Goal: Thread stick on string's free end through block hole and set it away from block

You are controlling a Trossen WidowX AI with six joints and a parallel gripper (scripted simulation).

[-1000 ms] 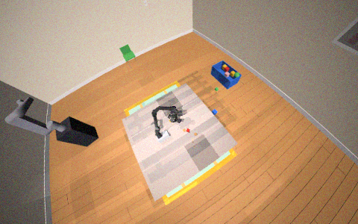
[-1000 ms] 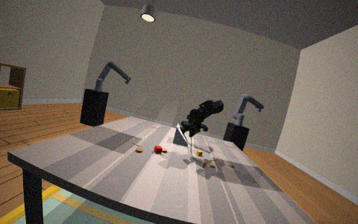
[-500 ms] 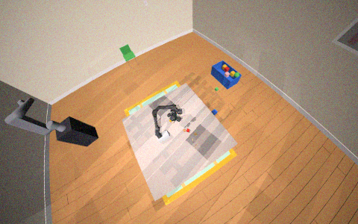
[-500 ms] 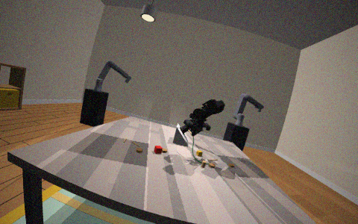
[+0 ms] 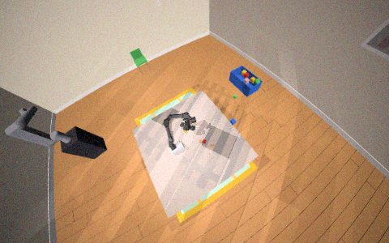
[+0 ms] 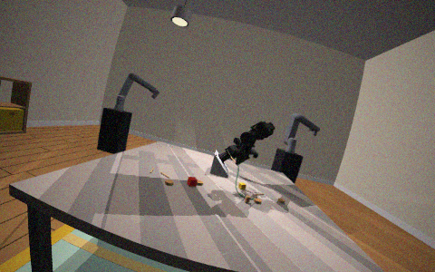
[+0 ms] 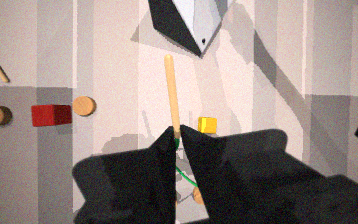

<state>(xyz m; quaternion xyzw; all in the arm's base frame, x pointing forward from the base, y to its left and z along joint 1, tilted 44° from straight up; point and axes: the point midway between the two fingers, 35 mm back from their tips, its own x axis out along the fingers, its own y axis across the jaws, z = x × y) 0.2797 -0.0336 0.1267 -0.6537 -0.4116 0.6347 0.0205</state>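
Right now my gripper tip is 120 mm above the yellow wooden block, 70 mm to the right of it and 20 mm past it. From my gripper tip the other things lie so: short wooden cylinder (160 mm ahead, 120 mm below, 60 mm to the left); thin wooden stick (10 mm to the right, 10 mm behind, 10 mm above); round wooden button (130 mm to the left, 130 mm below, 130 mm ahead).
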